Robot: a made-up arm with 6 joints.
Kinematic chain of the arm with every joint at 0, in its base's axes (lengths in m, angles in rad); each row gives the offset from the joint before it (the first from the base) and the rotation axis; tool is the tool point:
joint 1: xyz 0 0 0.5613 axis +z
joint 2: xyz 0.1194 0 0 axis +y
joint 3: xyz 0 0 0.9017 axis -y
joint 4: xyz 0 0 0.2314 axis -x
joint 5: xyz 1.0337 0 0 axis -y
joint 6: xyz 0.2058 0 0 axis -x
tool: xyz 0 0 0
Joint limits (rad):
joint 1: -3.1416..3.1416
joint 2: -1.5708..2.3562
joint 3: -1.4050..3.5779
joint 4: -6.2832..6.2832
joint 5: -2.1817..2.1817
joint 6: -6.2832..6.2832
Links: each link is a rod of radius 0.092 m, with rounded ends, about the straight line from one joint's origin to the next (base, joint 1, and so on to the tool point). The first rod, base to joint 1, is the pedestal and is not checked.
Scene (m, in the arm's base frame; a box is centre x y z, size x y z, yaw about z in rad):
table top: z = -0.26
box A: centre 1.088 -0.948 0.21 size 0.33 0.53 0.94 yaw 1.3
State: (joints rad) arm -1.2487 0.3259 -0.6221 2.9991 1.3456 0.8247
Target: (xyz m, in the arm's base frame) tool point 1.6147 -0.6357 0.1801
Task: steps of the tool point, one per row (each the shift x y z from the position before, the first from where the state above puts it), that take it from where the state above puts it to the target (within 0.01 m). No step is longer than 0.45 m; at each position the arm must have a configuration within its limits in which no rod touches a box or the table.
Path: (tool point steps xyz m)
1: 0.2905 -0.0143 0.2483
2: 0.2566 0.1231 0.3058
3: 0.1528 0.2398 0.3382
4: 0.2187 -0.0671 -0.2485
5: 0.1765 -0.0182 -0.3048
6: 0.1157 0.0297 -0.3465
7: 0.0399 0.0721 -0.3701

